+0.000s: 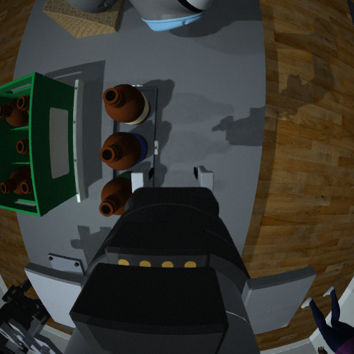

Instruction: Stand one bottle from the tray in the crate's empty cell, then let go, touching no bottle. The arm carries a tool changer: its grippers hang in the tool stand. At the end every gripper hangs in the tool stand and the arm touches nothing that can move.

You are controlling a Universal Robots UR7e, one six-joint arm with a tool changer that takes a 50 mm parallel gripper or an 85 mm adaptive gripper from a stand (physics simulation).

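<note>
My gripper [173, 178] is open, with no bottle between its fingers. Its left finger overlaps the edge of the green-labelled bottle [114, 194]; its right finger is beyond the tray's right side. The blue-labelled bottle [120, 151] and the white-labelled bottle [126, 104] stand farther up the same dark tray [155, 102]. The green crate [40, 127] is at the left, partly cut off. Brown bottles stand in its upper and lower rows, and one bottle [22, 146] stands in its middle row at the right. No bottle shows left of it. The tool stand cannot be made out.
A light rail [78, 145] lies between crate and tray. A cork-like block [90, 21] carries a grey object at the top left. A white and grey body with a light blue band [172, 22] is at the top. A small plate [66, 263] lies at the lower left.
</note>
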